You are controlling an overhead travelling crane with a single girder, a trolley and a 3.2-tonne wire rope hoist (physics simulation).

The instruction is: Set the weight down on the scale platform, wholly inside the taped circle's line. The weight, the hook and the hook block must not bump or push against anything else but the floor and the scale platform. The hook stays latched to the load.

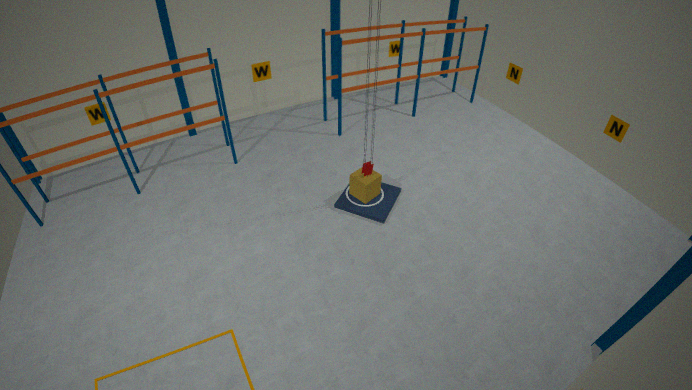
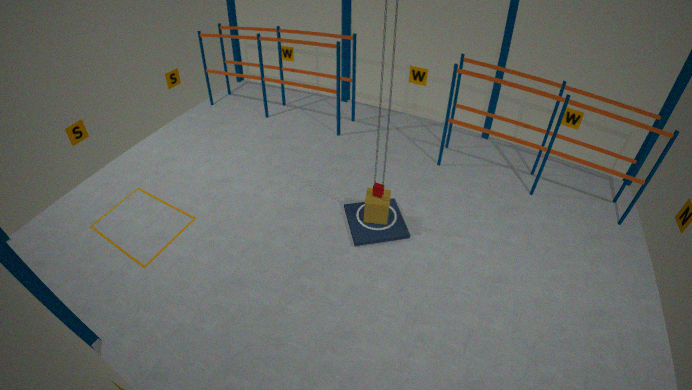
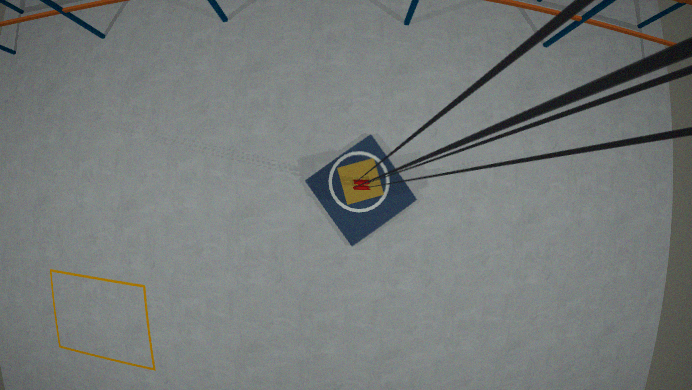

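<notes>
The weight, a yellow block [image 1: 365, 190] [image 2: 377, 211] [image 3: 354, 198], stands upright on the dark blue scale platform [image 1: 384, 214] [image 2: 358, 238] [image 3: 352, 231]. No gap shows under it. Its base appears inside the white taped circle [image 1: 365, 205] [image 2: 377, 229] [image 3: 359, 211], all the way round as far as its visible edges show. My hook, under the red hook block [image 1: 367, 169] [image 2: 378, 190] [image 3: 361, 185], is at the top of the weight and latched to it; the hook itself is too small and hidden to make out. The hook block is directly above the weight, and the ropes look straight.
Two blue and orange racks [image 1: 131, 175] [image 1: 340, 115] [image 2: 338, 115] [image 2: 538, 177] stand along the W wall, well apart from the platform. A yellow outlined rectangle [image 1: 163, 355] [image 2: 169, 243] [image 3: 149, 328] is marked on the floor. Blue columns stand at the walls.
</notes>
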